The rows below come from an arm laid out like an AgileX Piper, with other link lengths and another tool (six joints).
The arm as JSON. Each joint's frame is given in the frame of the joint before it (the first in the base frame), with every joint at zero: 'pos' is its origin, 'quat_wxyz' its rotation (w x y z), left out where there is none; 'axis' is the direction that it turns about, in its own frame. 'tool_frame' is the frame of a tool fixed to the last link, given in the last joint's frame.
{
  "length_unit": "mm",
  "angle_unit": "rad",
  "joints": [
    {
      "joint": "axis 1",
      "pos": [
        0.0,
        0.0,
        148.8
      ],
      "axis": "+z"
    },
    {
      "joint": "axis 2",
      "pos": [
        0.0,
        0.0,
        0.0
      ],
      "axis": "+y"
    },
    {
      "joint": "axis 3",
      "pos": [
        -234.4,
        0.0,
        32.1
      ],
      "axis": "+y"
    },
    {
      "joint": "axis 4",
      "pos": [
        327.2,
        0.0,
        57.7
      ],
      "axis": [
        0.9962,
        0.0,
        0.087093
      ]
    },
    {
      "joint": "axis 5",
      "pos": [
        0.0,
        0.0,
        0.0
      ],
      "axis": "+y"
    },
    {
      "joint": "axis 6",
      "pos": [
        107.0,
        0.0,
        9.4
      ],
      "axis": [
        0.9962,
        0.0,
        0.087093
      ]
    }
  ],
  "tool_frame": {
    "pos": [
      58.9,
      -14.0,
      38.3
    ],
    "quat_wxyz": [
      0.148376,
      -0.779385,
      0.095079,
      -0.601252
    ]
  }
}
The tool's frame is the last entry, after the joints.
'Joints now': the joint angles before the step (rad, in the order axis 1, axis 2, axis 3, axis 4, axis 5, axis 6). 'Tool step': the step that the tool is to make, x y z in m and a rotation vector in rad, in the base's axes. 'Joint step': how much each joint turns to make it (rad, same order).
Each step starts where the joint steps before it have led.
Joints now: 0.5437, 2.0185, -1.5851, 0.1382, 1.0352, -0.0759
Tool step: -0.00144, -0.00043, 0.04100, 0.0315, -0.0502, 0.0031
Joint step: 0.0000, -0.0826, 0.0001, 0.0000, 0.0235, 0.0000
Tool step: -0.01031, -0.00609, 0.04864, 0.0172, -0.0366, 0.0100
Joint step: 0.0000, -0.1053, -0.0001, -0.0062, 0.0658, 0.0000
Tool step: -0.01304, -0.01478, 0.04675, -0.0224, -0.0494, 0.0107
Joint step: 0.0000, -0.1079, 0.0000, -0.0467, 0.0774, 0.0026
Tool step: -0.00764, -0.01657, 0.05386, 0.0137, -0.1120, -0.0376
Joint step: 0.0000, -0.1147, 0.0000, -0.0609, 0.0096, 0.0405
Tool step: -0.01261, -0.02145, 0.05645, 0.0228, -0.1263, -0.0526
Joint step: 0.0000, -0.1219, 0.0000, -0.0694, 0.0025, 0.0496
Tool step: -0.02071, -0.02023, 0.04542, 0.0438, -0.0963, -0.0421
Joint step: 0.0000, -0.1220, 0.0183, -0.0361, 0.0010, 0.0406
